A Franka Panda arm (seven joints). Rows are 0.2 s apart.
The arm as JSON. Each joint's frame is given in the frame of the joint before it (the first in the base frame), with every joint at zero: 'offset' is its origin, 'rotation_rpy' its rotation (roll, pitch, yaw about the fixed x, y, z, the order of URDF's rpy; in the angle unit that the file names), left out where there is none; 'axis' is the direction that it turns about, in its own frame. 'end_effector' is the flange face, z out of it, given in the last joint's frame.
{
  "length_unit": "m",
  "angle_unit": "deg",
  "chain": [
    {
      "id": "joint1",
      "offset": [
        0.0,
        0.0,
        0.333
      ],
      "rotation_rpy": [
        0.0,
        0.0,
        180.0
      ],
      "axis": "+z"
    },
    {
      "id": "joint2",
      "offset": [
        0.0,
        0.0,
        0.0
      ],
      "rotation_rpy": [
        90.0,
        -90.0,
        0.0
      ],
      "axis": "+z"
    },
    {
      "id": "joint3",
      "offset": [
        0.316,
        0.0,
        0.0
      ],
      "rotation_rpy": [
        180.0,
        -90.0,
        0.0
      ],
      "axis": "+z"
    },
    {
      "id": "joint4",
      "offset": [
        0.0,
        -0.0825,
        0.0
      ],
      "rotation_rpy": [
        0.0,
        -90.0,
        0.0
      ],
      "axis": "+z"
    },
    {
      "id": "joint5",
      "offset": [
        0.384,
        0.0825,
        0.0
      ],
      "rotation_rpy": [
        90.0,
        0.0,
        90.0
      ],
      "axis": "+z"
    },
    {
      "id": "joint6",
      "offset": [
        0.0,
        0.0,
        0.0
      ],
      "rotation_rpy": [
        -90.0,
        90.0,
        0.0
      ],
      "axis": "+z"
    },
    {
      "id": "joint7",
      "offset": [
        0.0,
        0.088,
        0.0
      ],
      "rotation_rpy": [
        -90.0,
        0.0,
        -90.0
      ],
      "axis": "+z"
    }
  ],
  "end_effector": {
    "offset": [
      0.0,
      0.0,
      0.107
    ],
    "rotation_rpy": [
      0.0,
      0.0,
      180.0
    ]
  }
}
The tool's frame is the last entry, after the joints.
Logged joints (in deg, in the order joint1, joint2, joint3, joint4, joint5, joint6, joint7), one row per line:
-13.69, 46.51, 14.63, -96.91, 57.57, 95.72, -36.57
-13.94, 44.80, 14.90, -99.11, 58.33, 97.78, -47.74
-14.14, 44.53, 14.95, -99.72, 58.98, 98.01, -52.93
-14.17, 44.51, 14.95, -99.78, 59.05, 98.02, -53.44
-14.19, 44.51, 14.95, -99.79, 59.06, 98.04, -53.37
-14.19, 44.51, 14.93, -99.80, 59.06, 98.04, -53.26
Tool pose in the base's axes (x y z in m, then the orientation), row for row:
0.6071, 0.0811, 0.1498, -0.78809, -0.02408, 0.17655, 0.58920
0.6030, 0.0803, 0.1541, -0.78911, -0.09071, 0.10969, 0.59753
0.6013, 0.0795, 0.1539, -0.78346, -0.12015, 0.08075, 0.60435
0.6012, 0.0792, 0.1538, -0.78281, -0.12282, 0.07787, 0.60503
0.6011, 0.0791, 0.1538, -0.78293, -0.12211, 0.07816, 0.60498
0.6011, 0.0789, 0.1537, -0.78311, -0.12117, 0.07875, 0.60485
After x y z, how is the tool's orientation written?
As a quaternion, x y z w.
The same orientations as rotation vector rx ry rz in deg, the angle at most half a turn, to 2 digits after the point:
-105.15, -3.21, 23.55
-104.92, -12.06, 14.58
-103.88, -15.93, 10.71
-103.76, -16.28, 10.32
-103.78, -16.19, 10.36
-103.81, -16.06, 10.44

